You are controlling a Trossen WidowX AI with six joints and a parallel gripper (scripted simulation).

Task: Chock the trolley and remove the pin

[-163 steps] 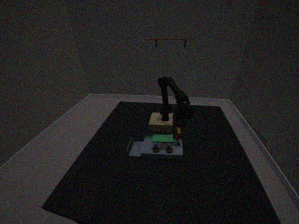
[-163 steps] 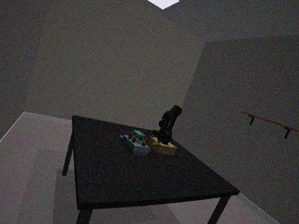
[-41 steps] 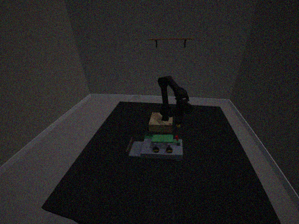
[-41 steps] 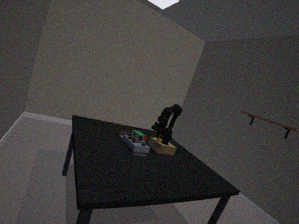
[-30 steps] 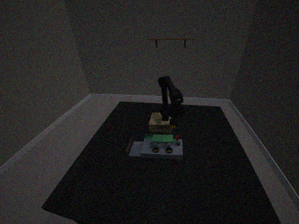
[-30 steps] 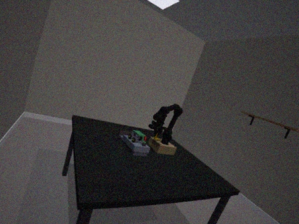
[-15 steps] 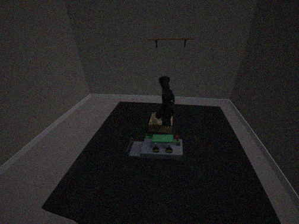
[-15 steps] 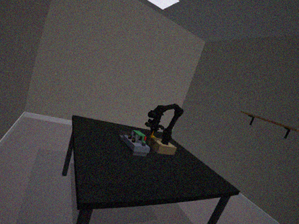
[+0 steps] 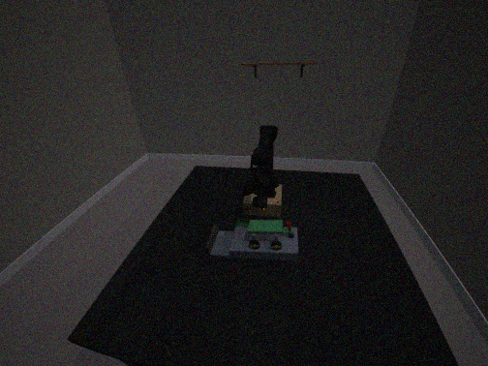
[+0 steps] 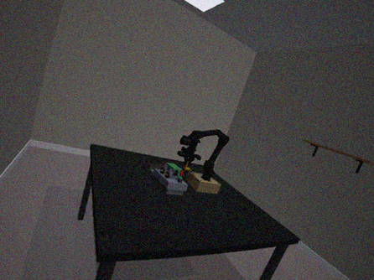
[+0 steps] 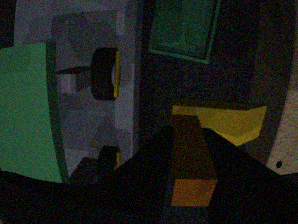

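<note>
Now: the red-headed stop pin 15 cm to the left of my gripper tip, 8 cm ahead of it and 3 cm below it. From my gripper tip the other things lie so: yellow chock (2 cm behind, 1 cm below); trolley (11 cm ahead, 5 cm to the left, 5 cm below).
</note>
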